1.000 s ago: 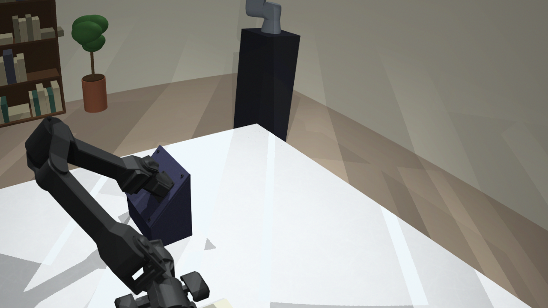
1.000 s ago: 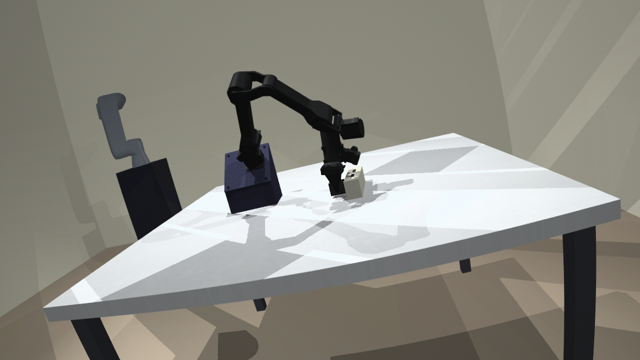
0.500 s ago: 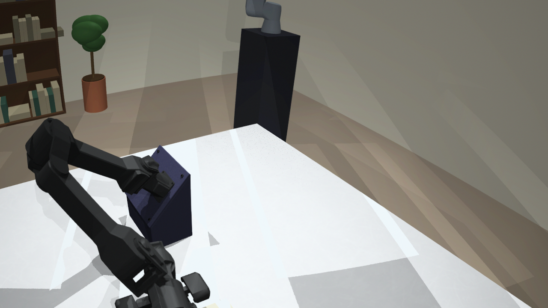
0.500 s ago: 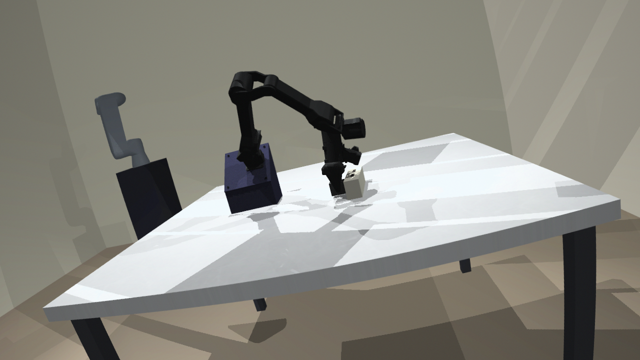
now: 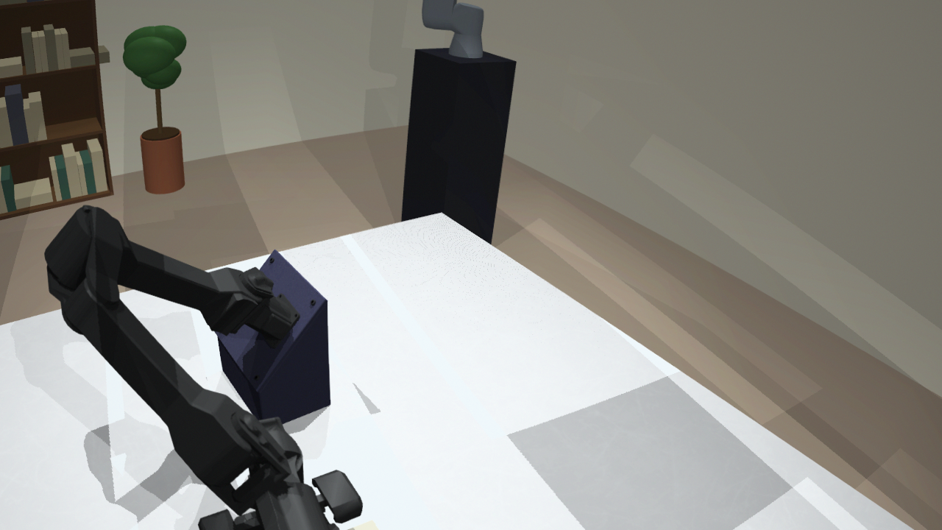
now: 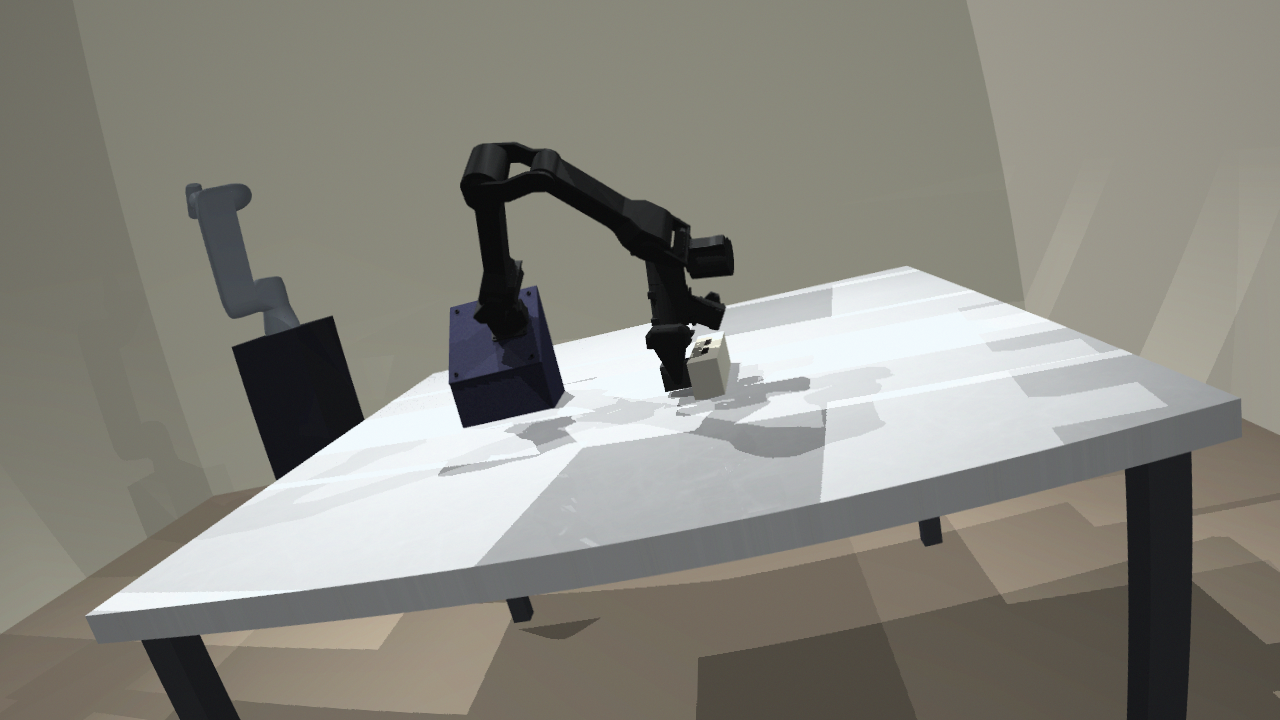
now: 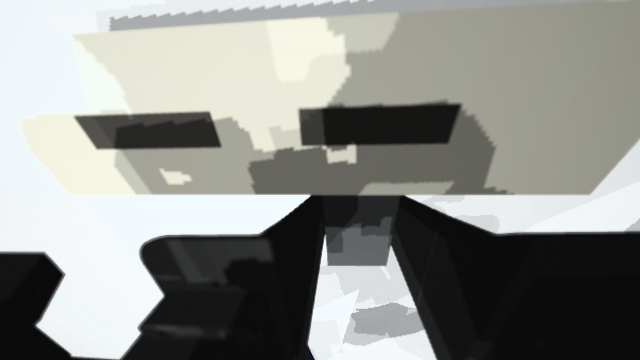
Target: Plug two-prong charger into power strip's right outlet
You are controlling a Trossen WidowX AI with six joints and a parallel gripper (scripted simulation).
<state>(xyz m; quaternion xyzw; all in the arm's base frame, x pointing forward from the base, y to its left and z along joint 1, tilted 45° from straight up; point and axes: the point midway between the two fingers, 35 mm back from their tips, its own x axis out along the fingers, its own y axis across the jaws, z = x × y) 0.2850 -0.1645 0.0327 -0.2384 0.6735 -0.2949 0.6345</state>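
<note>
Now: gripper tip 2 cm short of the black two-prong charger and 1 cm below it.
</note>
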